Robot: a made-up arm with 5 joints. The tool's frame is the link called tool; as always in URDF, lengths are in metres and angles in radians. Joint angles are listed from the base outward. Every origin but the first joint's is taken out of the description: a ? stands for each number. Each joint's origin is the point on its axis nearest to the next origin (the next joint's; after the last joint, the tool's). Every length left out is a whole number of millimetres.
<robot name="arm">
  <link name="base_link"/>
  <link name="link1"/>
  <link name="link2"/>
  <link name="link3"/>
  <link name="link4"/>
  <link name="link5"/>
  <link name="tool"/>
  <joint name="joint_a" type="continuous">
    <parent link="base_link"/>
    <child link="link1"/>
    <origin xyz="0.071 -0.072 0.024" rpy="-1.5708 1.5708 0"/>
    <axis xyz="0 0 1"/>
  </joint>
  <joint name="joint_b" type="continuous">
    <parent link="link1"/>
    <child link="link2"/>
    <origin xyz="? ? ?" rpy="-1.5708 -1.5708 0"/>
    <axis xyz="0 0 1"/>
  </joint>
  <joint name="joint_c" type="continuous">
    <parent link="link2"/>
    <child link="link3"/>
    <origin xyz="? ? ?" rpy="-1.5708 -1.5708 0"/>
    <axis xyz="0 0 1"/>
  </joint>
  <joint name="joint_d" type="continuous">
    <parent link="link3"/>
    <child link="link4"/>
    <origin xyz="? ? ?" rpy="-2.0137 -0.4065 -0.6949"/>
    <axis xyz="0 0 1"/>
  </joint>
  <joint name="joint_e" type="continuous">
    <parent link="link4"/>
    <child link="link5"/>
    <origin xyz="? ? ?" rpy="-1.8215 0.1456 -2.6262"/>
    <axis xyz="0 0 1"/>
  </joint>
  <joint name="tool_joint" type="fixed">
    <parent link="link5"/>
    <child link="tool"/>
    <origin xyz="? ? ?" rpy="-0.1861 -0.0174 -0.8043"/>
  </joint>
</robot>
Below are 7 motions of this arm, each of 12 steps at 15 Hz.
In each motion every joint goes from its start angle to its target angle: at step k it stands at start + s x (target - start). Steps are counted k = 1, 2, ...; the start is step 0. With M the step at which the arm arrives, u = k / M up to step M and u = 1 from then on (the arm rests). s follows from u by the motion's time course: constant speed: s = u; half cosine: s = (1 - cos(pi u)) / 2; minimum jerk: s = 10 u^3 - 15 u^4 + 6 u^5.
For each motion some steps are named. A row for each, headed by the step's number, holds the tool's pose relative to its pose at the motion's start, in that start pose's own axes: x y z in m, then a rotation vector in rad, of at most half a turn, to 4 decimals.
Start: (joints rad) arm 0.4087 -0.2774 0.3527 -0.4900 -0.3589
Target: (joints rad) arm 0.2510 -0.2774 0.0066 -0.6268 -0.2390
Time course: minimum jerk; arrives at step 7
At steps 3, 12:
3: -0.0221 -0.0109 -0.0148 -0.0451 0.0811 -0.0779
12: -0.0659 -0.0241 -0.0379 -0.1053 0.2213 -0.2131

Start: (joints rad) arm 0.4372 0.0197 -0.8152 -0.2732 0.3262
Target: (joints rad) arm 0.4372 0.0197 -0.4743 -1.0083 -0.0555
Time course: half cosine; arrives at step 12
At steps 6, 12:
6: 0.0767 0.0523 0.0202 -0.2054 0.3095 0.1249
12: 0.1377 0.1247 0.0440 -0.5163 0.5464 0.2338

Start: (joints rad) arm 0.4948 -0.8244 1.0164 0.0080 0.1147
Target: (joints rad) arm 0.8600 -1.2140 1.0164 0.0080 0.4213
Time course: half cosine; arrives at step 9
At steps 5, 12:
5: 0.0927 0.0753 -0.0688 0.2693 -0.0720 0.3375
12: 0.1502 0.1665 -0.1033 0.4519 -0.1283 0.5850

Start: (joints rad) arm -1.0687 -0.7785 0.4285 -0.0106 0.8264
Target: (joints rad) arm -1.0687 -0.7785 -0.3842 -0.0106 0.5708
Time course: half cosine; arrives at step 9
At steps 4, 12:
4: -0.1873 0.0572 0.0254 -0.0438 0.0324 -0.4367
12: -0.3807 0.2500 0.0577 -0.0981 0.0702 -1.0582

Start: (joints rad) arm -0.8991 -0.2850 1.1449 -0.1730 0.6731
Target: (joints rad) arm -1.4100 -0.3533 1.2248 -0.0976 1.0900
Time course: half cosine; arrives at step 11
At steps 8, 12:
8: 0.0154 -0.0279 -0.2374 0.2338 0.2102 0.2499
12: 0.0051 -0.0257 -0.2888 0.2935 0.2430 0.2937

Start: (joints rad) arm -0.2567 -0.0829 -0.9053 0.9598 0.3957
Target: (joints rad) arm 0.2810 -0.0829 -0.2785 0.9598 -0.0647
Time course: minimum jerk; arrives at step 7
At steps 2, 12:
2: 0.0053 0.0059 -0.0382 0.0886 0.0983 -0.0643
12: -0.0185 0.1167 -0.2104 0.5971 0.6975 -0.4396

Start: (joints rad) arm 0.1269 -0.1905 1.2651 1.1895 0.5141
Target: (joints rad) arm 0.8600 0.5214 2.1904 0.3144 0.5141
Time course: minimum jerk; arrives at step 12
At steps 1, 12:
1: 0.0044 0.0014 -0.0017 0.0039 0.0023 0.0076
12: 0.4788 0.6920 0.0703 -0.2550 0.3964 1.5971

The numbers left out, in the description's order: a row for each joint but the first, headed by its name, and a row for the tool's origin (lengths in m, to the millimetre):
joint_b: 0.019 -0.321 0
joint_c: 0.013 -0.037 0
joint_d: 0.206 0.039 0
joint_e: -0.075 -0.178 0
tool: -0.237 -0.145 0

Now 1 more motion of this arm.
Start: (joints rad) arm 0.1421 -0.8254 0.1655 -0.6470 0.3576
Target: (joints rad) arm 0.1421 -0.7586 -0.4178 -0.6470 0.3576
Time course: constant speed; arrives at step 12
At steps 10, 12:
10: -0.1934 0.0405 -0.0928 0.2150 0.0114 -0.4393
12: -0.2281 0.0610 -0.1106 0.2603 0.0117 -0.5260

